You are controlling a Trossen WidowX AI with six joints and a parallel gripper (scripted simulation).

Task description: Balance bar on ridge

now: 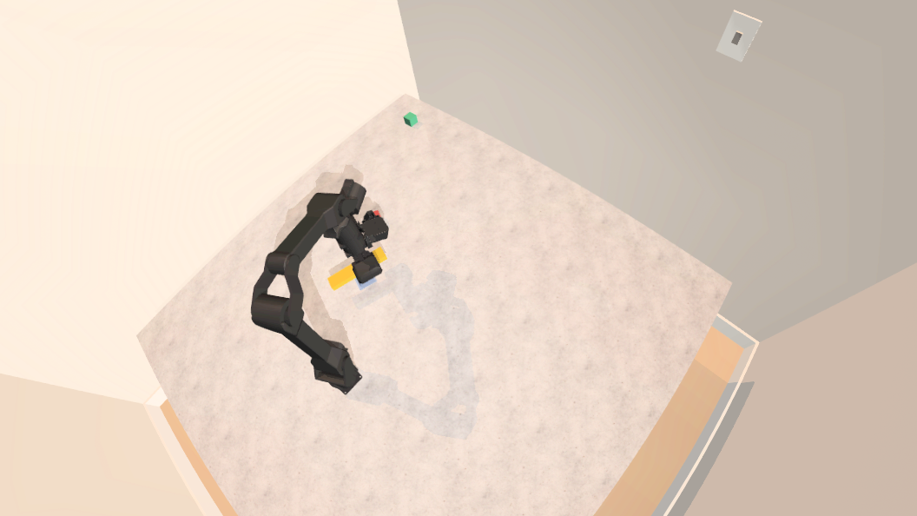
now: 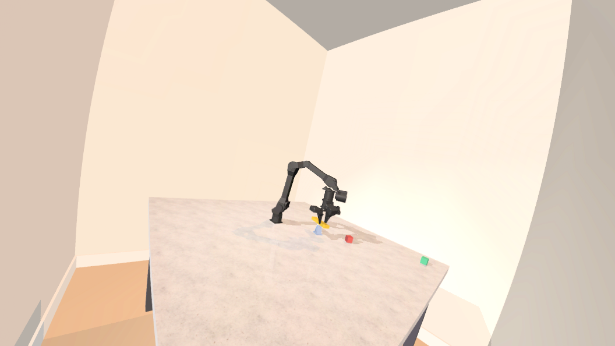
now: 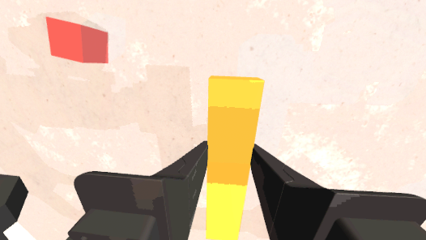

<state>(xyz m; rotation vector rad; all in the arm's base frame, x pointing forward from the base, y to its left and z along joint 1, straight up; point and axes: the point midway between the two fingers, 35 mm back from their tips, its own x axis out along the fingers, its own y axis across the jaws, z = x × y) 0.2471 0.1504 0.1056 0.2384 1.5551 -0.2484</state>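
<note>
The yellow bar is 30 mm behind my gripper tip and 10 mm to the left of it. Also, from my gripper tip: red cube (120 mm ahead, 120 mm to the left, 50 mm below); green cube (490 mm ahead, 350 mm to the left, 50 mm below).
</note>
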